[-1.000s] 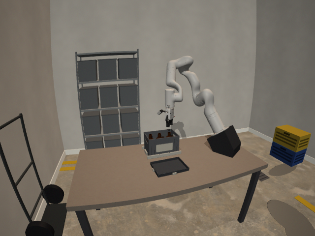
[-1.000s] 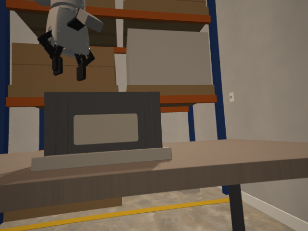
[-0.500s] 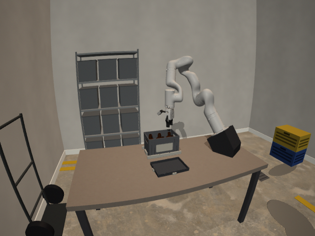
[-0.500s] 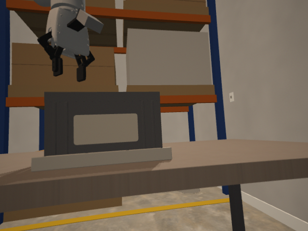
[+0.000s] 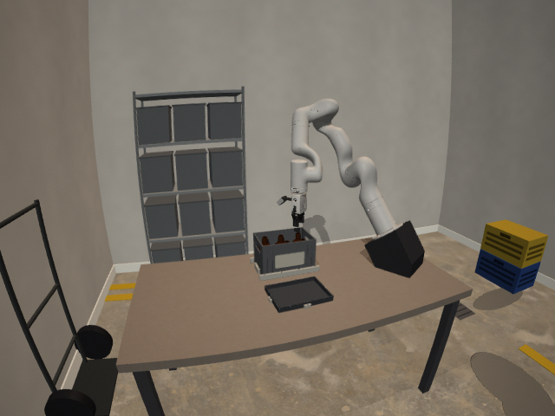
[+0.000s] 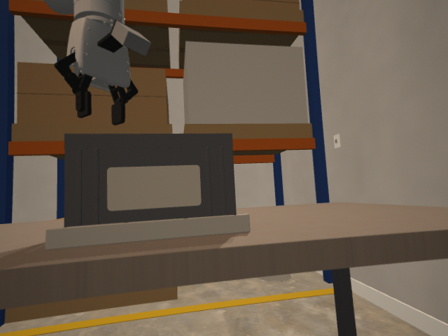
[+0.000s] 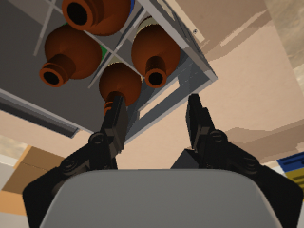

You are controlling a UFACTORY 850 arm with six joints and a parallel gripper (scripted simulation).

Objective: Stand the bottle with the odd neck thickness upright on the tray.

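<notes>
Now: hand 14 cm above the bottle. From my hand the other things lie so: black tray: 29 cm to the left, 22 cm below, 19 cm ahead; dark grey crate: 14 cm below, 10 cm ahead, 2 cm to the left.
</notes>
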